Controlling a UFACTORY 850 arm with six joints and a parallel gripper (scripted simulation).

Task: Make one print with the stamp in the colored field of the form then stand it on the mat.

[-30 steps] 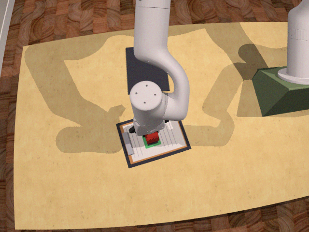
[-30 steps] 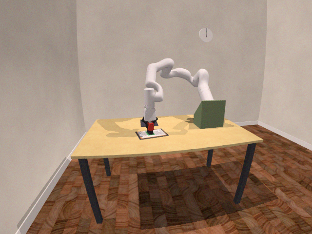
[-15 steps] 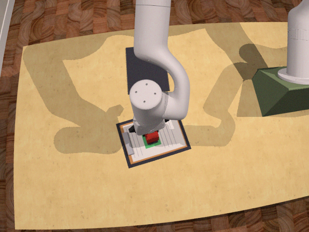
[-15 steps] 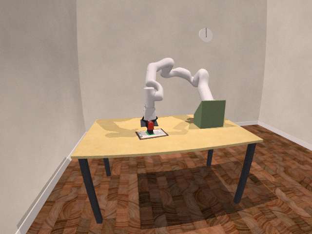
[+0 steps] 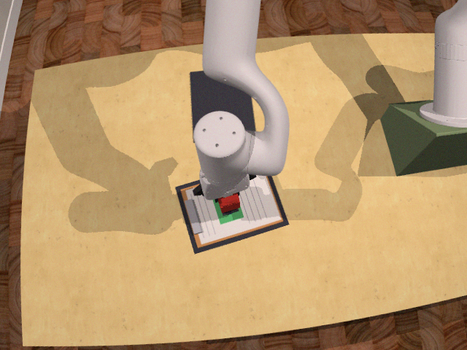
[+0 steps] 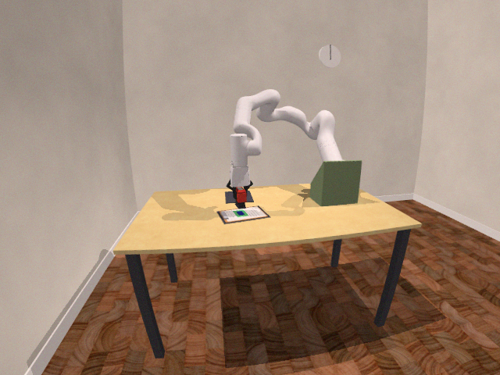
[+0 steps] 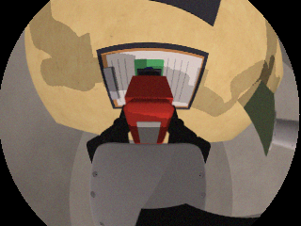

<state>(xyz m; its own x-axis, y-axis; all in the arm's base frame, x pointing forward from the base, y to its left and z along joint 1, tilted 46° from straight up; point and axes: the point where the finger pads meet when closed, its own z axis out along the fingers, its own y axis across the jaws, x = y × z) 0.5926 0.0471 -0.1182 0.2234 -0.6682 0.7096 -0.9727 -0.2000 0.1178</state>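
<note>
Now: hand 10 mm past the mat, 290 mm to the left of it and 110 mm above it. The rest, counted from my hand: form 10 mm to the left, 100 mm below; red stamp 20 mm below.
</note>
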